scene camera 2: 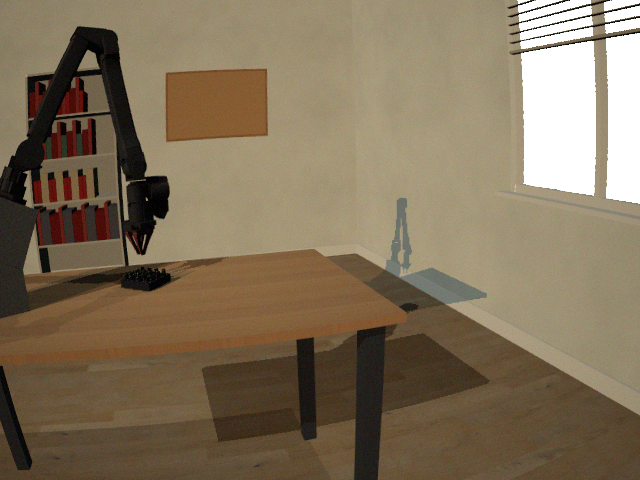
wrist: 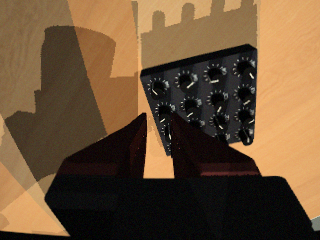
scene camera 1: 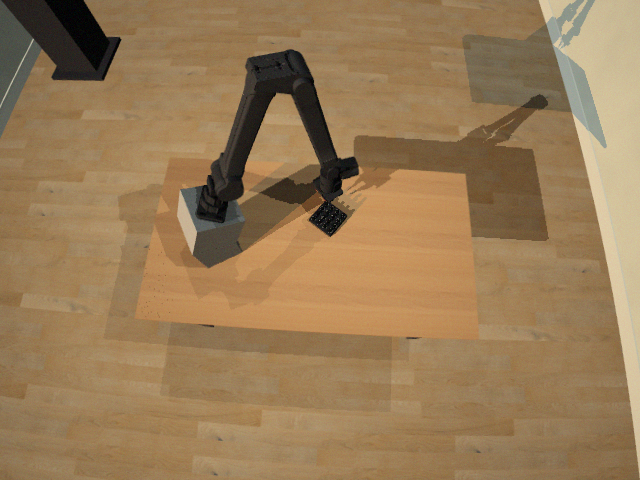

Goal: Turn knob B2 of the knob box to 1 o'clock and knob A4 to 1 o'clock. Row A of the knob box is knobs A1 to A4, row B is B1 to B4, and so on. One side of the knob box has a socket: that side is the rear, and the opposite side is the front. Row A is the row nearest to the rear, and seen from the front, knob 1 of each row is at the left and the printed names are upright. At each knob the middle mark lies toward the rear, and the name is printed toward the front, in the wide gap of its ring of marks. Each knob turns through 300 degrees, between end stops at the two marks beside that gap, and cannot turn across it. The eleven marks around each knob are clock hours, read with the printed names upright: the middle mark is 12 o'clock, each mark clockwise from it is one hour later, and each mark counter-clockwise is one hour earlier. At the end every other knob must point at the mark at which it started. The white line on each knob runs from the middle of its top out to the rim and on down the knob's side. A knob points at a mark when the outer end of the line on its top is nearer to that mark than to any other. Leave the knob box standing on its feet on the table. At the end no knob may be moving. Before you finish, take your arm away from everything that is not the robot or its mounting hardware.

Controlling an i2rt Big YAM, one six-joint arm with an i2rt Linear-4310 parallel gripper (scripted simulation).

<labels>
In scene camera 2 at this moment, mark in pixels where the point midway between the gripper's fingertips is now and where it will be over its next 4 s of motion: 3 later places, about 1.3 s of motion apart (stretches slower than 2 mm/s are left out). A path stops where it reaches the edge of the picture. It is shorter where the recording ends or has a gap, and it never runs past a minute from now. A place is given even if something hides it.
My gripper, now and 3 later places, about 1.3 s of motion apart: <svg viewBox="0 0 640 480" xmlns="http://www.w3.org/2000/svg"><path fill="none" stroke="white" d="M141 254L142 264L141 268L139 257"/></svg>
</labels>
